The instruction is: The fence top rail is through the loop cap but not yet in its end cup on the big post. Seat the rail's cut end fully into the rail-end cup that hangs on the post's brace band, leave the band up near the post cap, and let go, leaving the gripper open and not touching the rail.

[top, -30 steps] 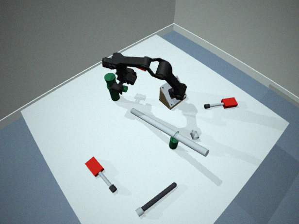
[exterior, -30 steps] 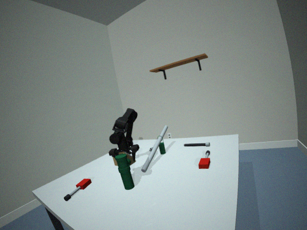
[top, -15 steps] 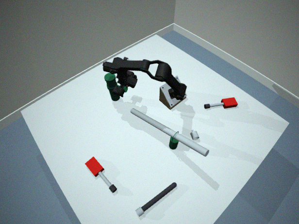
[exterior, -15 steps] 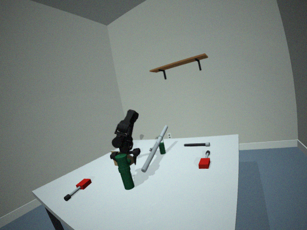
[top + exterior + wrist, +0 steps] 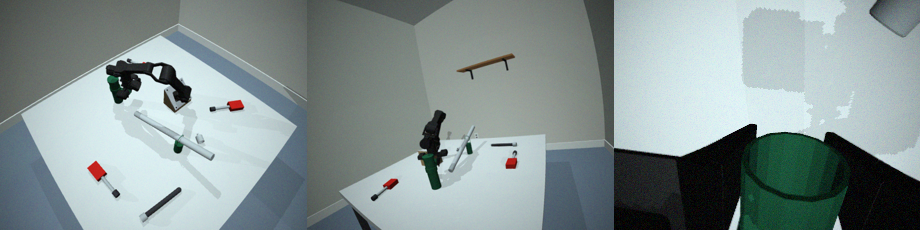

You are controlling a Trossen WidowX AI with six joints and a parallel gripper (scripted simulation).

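Right now the green rail-end cup is 30 mm above my gripper tip, 20 mm to the right of it and 10 mm ahead of it. Also, from my gripper tip: small grey fitting (450 mm to the left, 190 mm behind, 70 mm below); then small green post (430 mm to the left, 50 mm behind, 10 mm above).
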